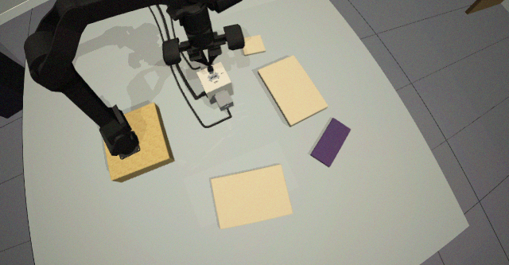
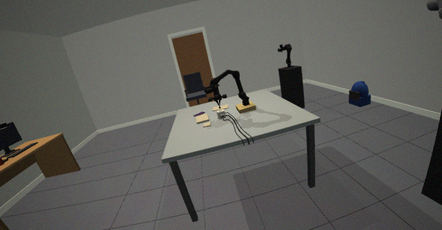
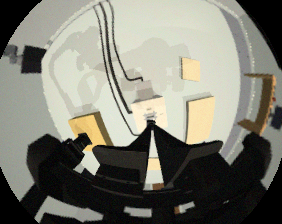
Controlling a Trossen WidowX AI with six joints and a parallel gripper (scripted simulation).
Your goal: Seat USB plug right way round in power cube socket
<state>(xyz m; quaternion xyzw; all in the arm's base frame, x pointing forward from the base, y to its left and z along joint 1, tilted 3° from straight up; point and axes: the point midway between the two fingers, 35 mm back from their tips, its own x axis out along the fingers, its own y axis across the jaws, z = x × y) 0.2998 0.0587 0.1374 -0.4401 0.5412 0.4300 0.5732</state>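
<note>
The dark usb plug is 20 mm below my gripper tip. Also, from my gripper tip: purple block (220 mm ahead, 310 mm to the right, 130 mm below); then tan square (170 mm ahead, 90 mm to the left, 130 mm below).
</note>
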